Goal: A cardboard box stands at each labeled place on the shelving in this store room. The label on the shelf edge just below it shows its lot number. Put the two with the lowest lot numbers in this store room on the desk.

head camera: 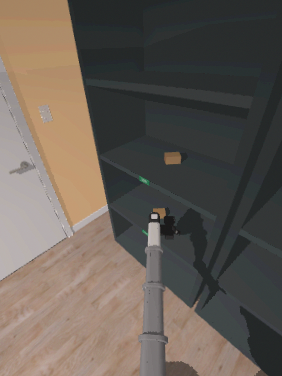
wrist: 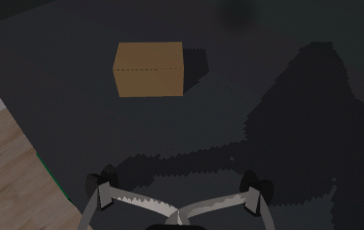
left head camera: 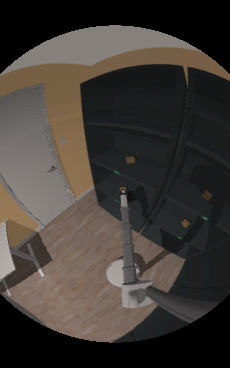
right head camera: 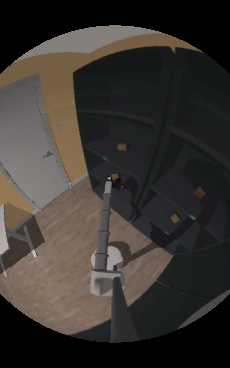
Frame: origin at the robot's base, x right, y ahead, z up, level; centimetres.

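Seen in the pictures: gripper, fingertip midpoint: (wrist: 179, 183); robot's base at its link origin: (left head camera: 122, 271) (right head camera: 107, 258).
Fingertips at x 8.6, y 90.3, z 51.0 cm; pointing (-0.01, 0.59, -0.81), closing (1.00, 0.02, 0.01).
Observation:
Offsets run from my fingertips to a thing's top centre. Level surfaces: height alone.
A cardboard box @(dz +4.6, dx -4.9, dy +15.8 cm) (head camera: 159, 212) (left head camera: 123, 188) (right head camera: 115, 176) (wrist: 150, 70) stands on the lower shelf of the left bay. My gripper (wrist: 179, 183) (head camera: 170, 227) is open and empty; it hangs over that shelf, and in the wrist view the box lies beyond the fingertips, apart from them. A second box @(dz +50.3, dx +2.1, dy +18.3 cm) (head camera: 172, 158) (left head camera: 130, 160) (right head camera: 122, 147) stands on the shelf above. Two more boxes, an upper one @(dz +50.3, dx +72.3, dy -41.3 cm) (left head camera: 207, 195) (right head camera: 200, 192) and a lower one @(dz +4.6, dx +68.6, dy -46.0 cm) (left head camera: 185, 223) (right head camera: 175, 218), stand in the right bay. The green labels' numbers are unreadable. Part of the white desk @(dz +18.3 cm) (left head camera: 5, 250) shows at the left edge.
The dark shelving (head camera: 170, 92) has a shelf board above my gripper and an upright between the bays. A grey door (head camera: 25, 210) (left head camera: 25, 145) stands left of it in the orange wall (head camera: 45, 60). Wood floor @(dz -53.7 cm) (head camera: 75, 300) lies before the shelving, under my extended arm.

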